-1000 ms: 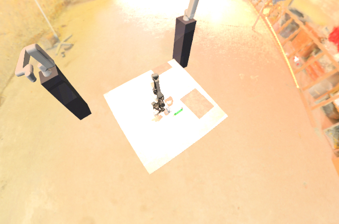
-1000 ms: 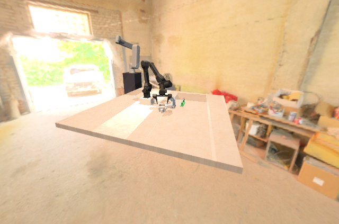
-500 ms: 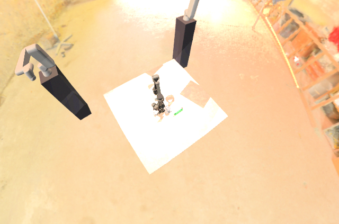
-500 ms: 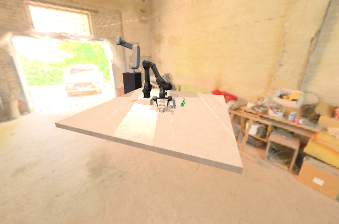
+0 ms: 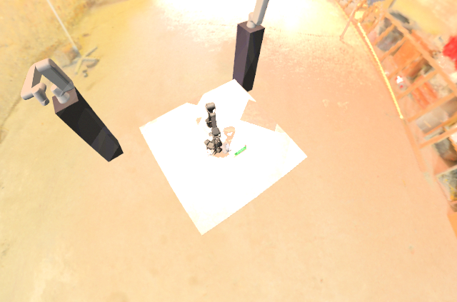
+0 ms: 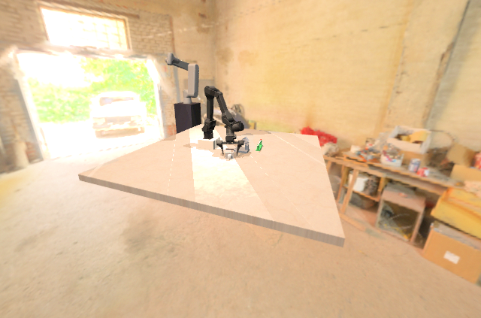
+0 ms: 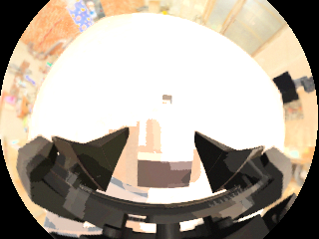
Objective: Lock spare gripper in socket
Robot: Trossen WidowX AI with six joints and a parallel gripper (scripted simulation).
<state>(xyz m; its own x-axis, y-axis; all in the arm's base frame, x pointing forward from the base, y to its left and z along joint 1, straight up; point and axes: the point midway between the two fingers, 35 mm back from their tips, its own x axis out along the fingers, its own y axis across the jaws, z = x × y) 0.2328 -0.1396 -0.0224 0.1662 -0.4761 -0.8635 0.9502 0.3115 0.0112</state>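
The spare gripper is 10 mm behind my gripper tip and 10 mm above it. The rest, counted from my gripper tip: green strip 260 mm to the left, 150 mm ahead, 10 mm above; then grey mount 150 mm to the left, 50 mm ahead, 40 mm above.
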